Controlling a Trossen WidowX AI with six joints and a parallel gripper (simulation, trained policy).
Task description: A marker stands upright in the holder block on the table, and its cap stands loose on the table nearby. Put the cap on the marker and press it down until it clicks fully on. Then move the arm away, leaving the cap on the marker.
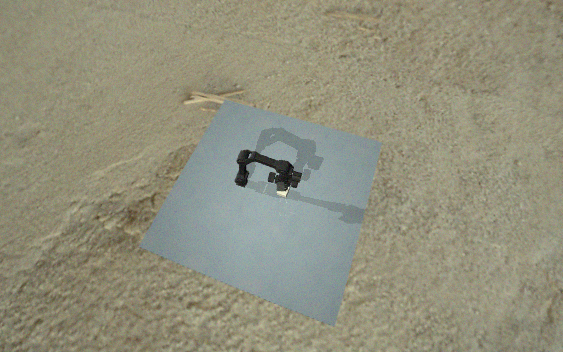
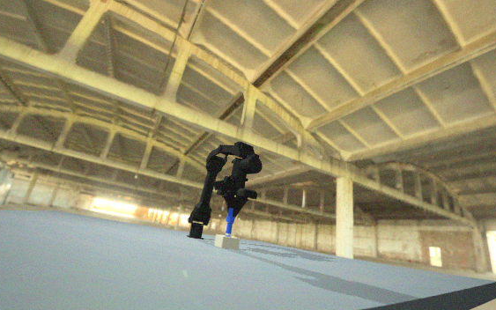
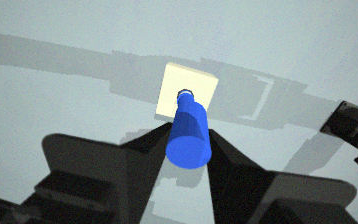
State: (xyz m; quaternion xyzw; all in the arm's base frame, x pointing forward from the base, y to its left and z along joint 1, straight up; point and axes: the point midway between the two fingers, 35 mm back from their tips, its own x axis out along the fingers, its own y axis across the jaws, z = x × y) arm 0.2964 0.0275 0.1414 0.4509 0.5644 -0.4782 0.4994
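The blue marker is 4 cm below my gripper tip. Also, from my gripper tip: blue cap: right at my gripper tip; holder block: 9 cm below.
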